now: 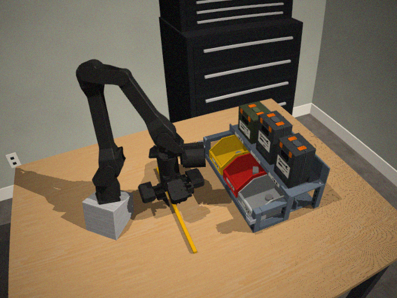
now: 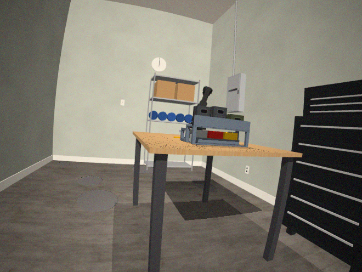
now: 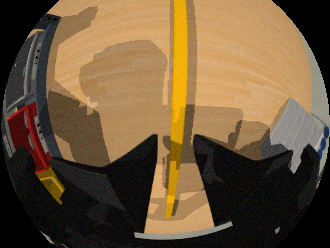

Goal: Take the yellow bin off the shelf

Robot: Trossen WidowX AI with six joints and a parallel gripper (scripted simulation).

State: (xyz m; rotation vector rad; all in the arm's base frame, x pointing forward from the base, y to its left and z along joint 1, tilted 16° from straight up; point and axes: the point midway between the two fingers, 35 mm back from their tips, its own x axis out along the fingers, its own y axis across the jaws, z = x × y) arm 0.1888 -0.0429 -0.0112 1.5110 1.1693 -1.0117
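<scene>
My gripper is now 4 cm above the long yellow strip. From my hand the other things lie so: red bin (25 cm ahead, 2 cm to the right); then grey bin (25 cm ahead, 13 cm to the right); then yellow open bin (26 cm ahead, 10 cm to the left).
</scene>
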